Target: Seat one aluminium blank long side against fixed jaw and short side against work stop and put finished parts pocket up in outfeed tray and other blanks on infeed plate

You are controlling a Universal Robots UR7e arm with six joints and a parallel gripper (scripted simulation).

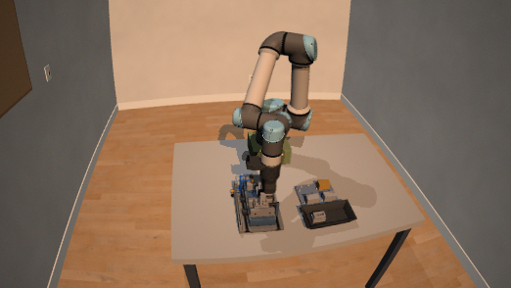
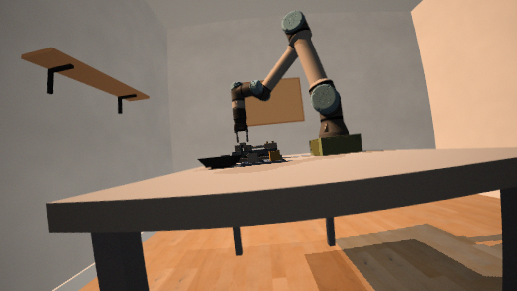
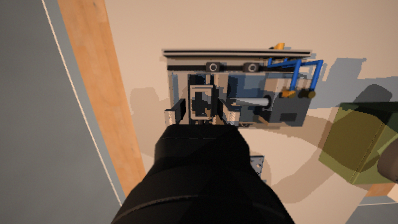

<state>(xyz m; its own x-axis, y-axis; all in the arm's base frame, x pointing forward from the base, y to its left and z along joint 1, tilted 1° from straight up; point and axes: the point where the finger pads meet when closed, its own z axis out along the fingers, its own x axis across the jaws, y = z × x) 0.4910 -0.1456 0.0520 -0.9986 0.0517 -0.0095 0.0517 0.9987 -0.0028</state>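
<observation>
Now: hand 100 mm above the vise, 70 mm past it and 10 mm to the right of it. The rest, counted from my hand: brass blank 350 mm to the left, 150 mm behind, 110 mm below.
</observation>
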